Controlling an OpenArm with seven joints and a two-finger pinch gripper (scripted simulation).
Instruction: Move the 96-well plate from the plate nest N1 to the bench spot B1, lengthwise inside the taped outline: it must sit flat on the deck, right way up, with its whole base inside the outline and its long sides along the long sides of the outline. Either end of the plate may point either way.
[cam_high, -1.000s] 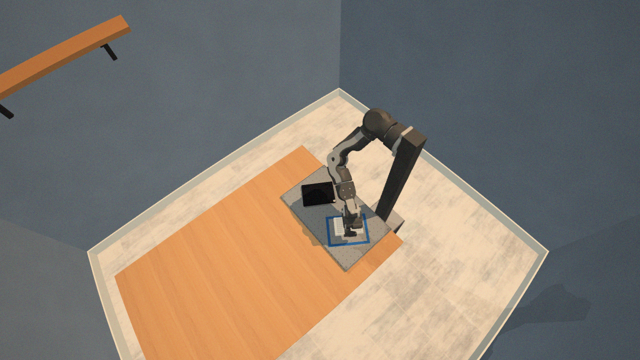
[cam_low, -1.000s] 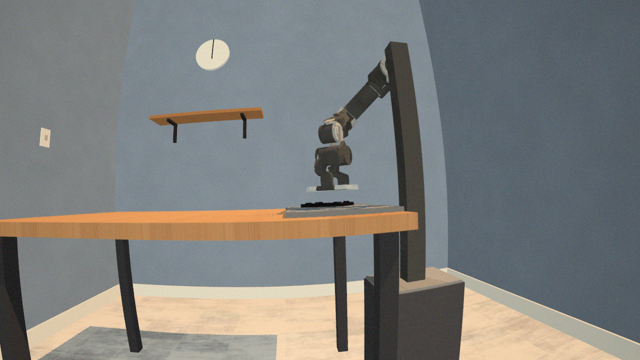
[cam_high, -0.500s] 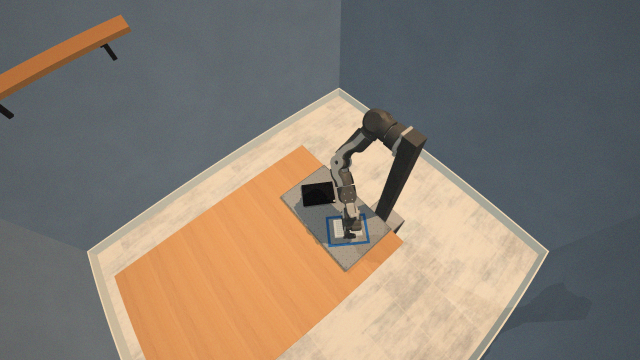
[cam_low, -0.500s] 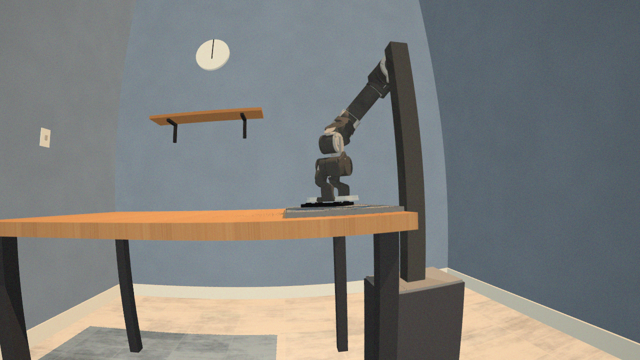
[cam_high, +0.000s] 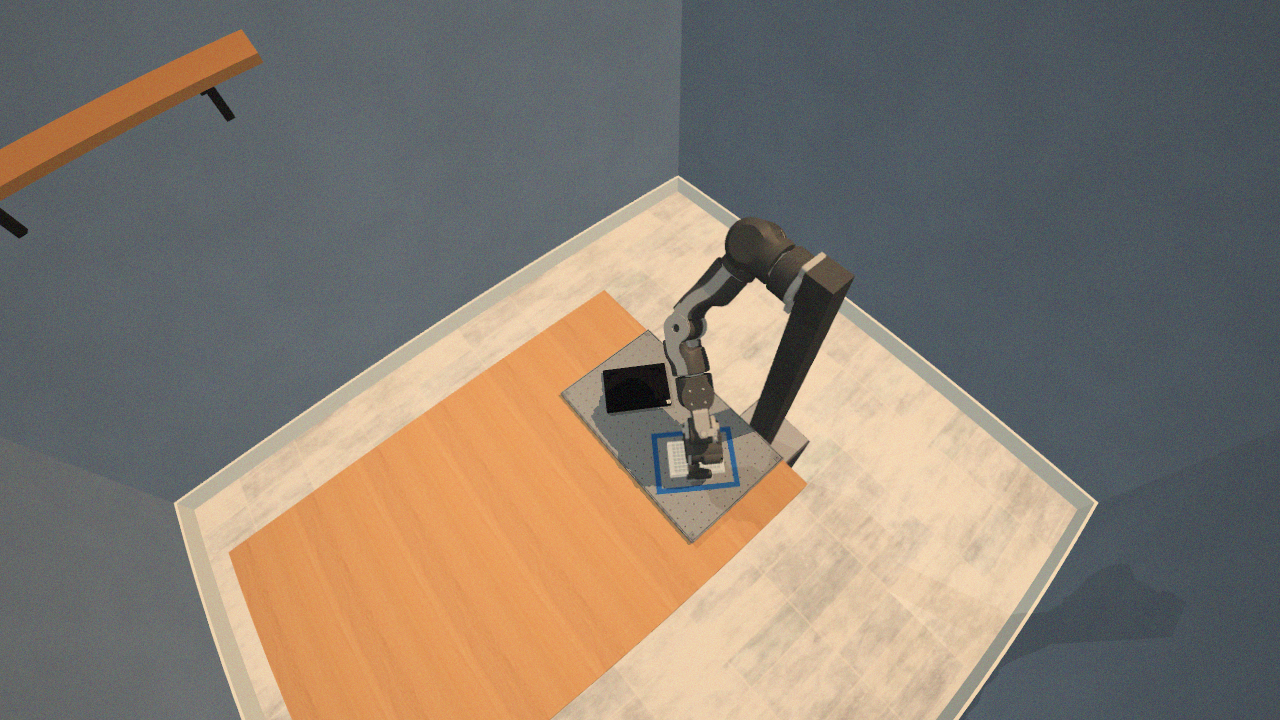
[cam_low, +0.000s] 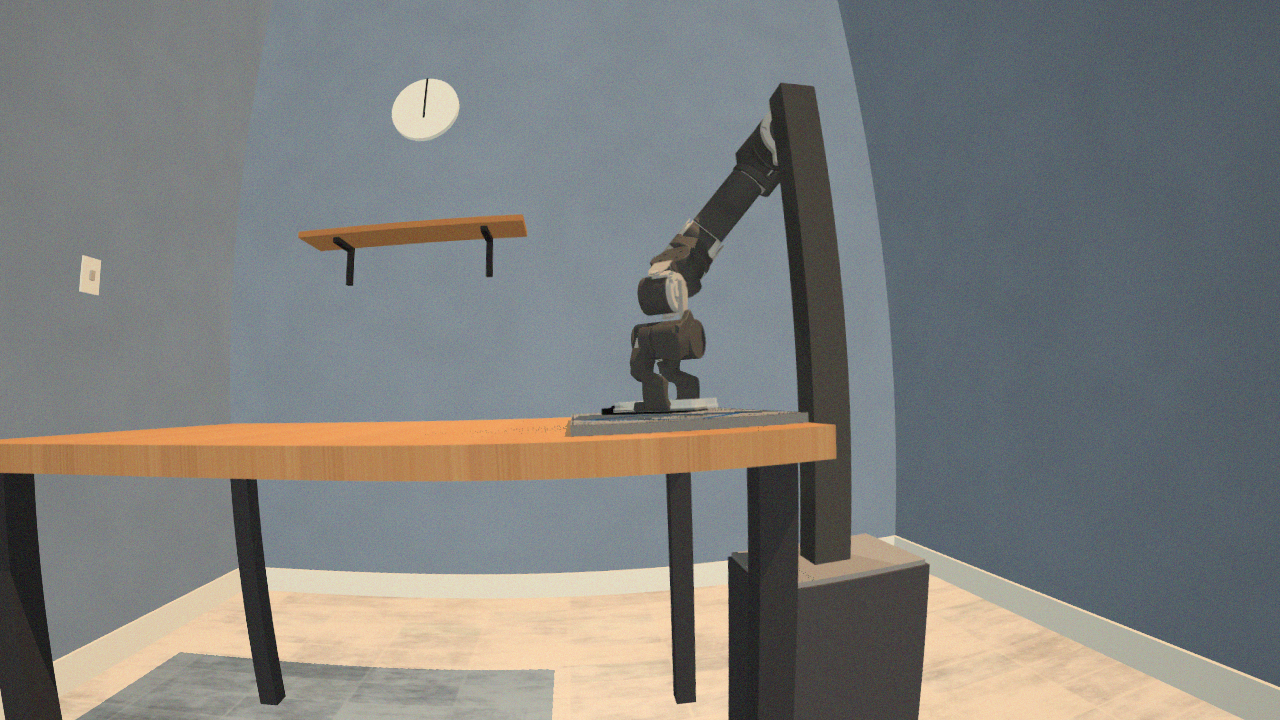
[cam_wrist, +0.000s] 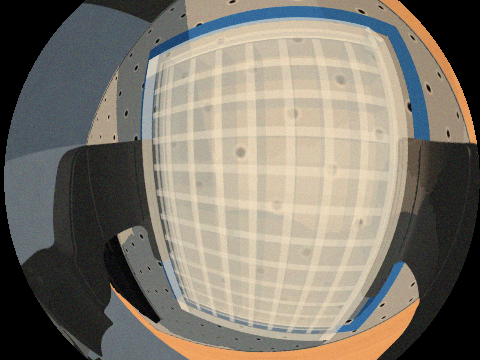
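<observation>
Right now my hand is right at the 96-well plate. The rest, counted from my hand: black plate nest (2 cm behind, 24 cm to the right, 1 cm below).
</observation>
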